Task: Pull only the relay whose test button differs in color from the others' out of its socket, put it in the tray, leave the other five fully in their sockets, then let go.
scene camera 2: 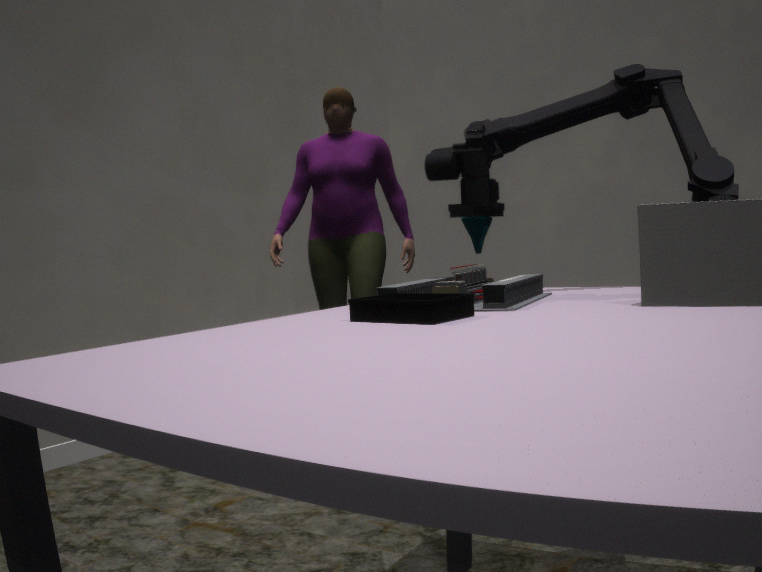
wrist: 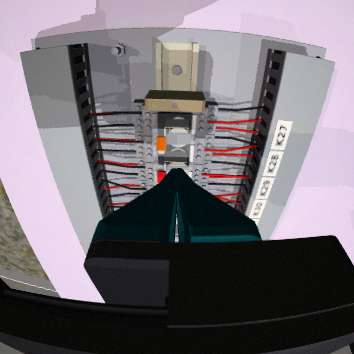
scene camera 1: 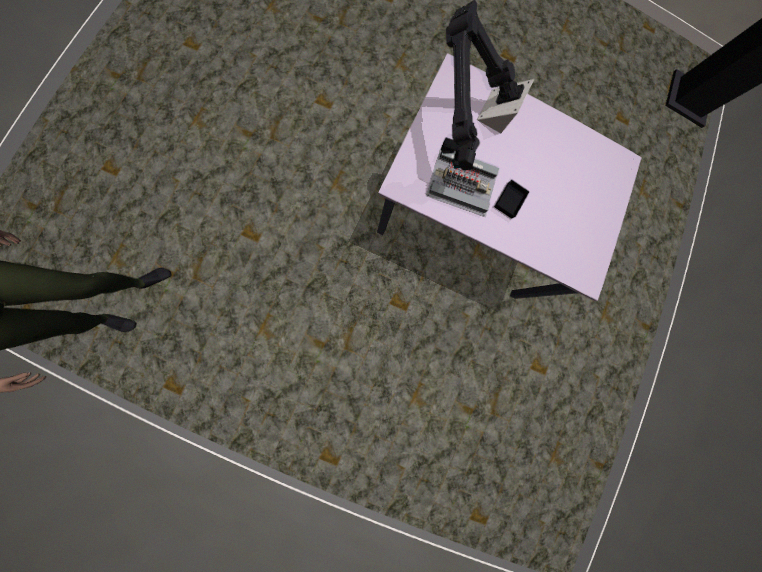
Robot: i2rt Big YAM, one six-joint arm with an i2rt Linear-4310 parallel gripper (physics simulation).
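Places are measured from the arm's base along level axes (x up, y ahead, z left), in centimetres.
Where they show: gripper, between the fingertips: [scene camera 2: 478, 253] [wrist: 176, 176] [scene camera 1: 455, 167]; arm's base, origin of its link: [scene camera 2: 721, 241] [scene camera 1: 510, 95].
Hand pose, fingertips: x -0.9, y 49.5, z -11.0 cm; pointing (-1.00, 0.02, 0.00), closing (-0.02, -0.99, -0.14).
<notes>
Each offset is from my fingertips to the centre of the thing. "*": to the spot under its first point.
The relay with the orange test button @[dx -4.4, dy +0.5, dz -1.1 cm] [wrist: 161, 143] sits in the row's socket nearest the tan end stop @[dx -6.6, dy +0.7, dz -2.9 cm] [wrist: 175, 104] in the wrist view. A relay with a red test button @[dx -4.4, dy +0.2, dz +1.7 cm] [wrist: 161, 177] sits beside it, partly hidden by the fingertips; the relays farther along are hidden there. The relay row also shows small in the scene views [scene camera 1: 464, 179] [scene camera 2: 471, 274]. My gripper [scene camera 2: 478, 251] [wrist: 176, 176] is shut and empty, pointing down above the row, its teal fingertips together, close to the red-button relay in the wrist view. The black tray @[dx -7.4, dy -3.1, dz +33.5 cm] [scene camera 1: 504, 212] [scene camera 2: 406, 310] stands beside the panel, with no relay visible in it.
Grey wire ducts @[dx -6.8, dy +9.2, dz +8.5 cm] [wrist: 52, 125] @[dx -6.8, dy -10.2, dz +6.3 cm] [wrist: 300, 120] [scene camera 2: 513, 291] flank the row, with red and black wires running to the sockets. Labels K27 to K30 @[* dx -4.8, dy -8.5, dz +0.6 cm] [wrist: 271, 162] mark one duct. The arm's base block [scene camera 1: 505, 110] [scene camera 2: 698, 252] stands on the table. A person [scene camera 2: 344, 184] stands beyond the table.
</notes>
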